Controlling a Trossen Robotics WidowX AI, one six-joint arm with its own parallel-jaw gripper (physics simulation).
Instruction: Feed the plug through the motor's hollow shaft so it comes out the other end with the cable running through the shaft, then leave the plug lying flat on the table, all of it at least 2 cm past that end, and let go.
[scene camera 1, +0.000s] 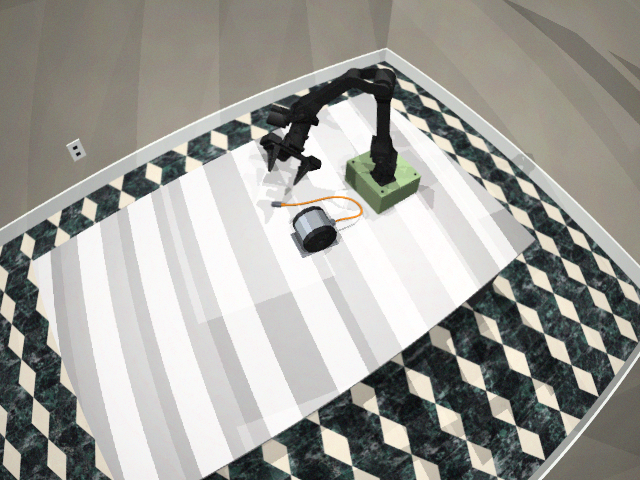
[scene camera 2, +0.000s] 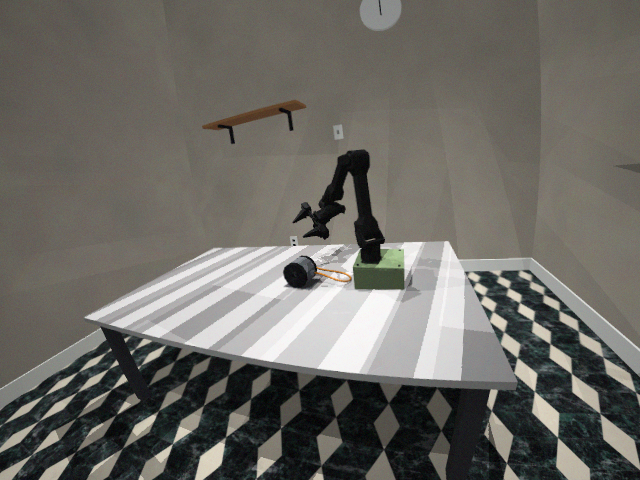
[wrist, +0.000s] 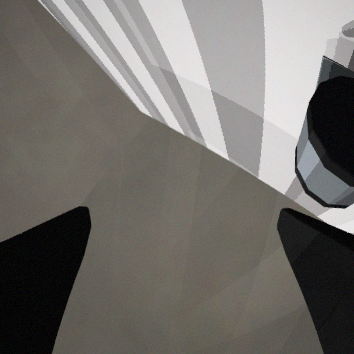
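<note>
The motor is a grey cylinder with black end faces, lying on its side in a dark cradle on the table. An orange cable leaves a fitting on its side, loops round and ends in a small grey plug, which lies on the table beside the motor. The plug does not show in the wrist view. The shaft's hole cannot be made out. My gripper is open and empty, in the air above the table, on the plug's side of the motor.
The arm stands on a green base block, close to the cable's loop. The striped table carries everything. A wall shelf hangs on the wall behind the table.
</note>
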